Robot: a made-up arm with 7 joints. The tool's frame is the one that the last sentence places.
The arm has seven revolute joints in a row. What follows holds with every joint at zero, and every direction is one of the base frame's.
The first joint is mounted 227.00 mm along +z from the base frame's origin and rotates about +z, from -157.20 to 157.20 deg.
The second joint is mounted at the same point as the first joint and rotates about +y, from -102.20 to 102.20 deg.
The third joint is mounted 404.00 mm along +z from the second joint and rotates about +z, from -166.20 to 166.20 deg.
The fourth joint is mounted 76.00 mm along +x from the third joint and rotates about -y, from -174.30 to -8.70 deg.
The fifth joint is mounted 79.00 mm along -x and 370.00 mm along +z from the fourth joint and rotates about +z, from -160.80 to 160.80 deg.
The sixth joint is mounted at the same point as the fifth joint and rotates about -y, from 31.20 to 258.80 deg.
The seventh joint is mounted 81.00 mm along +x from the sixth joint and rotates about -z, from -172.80 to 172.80 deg.
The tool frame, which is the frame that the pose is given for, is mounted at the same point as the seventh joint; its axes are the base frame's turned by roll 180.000, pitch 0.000 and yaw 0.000 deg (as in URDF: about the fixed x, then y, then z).
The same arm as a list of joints. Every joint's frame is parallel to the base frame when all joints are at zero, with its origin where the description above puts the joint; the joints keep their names.
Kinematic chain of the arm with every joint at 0, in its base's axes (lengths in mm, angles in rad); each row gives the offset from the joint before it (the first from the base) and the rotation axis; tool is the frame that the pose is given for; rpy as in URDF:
joint 1: xyz 0.0 0.0 227.0 axis +z
joint 2: xyz 0.0 0.0 0.0 axis +y
joint 3: xyz 0.0 0.0 404.0 axis +z
joint 4: xyz 76.0 0.0 0.0 axis -y
joint 5: xyz -79.0 0.0 370.0 axis +z
joint 6: xyz 0.0 0.0 0.0 axis -y
joint 7: xyz 81.0 0.0 0.0 axis -z
tool: xyz 0.0 0.0 0.0 rpy 3.1416 0.0000 0.0000
Joint limits (rad, base to tool): -2.7437..2.7437 -1.7837..1.7837 -2.9007..2.9007 -3.0421..-0.1518 -2.8065..2.8065 0.5445..4.5169 -3.0159..3.0159

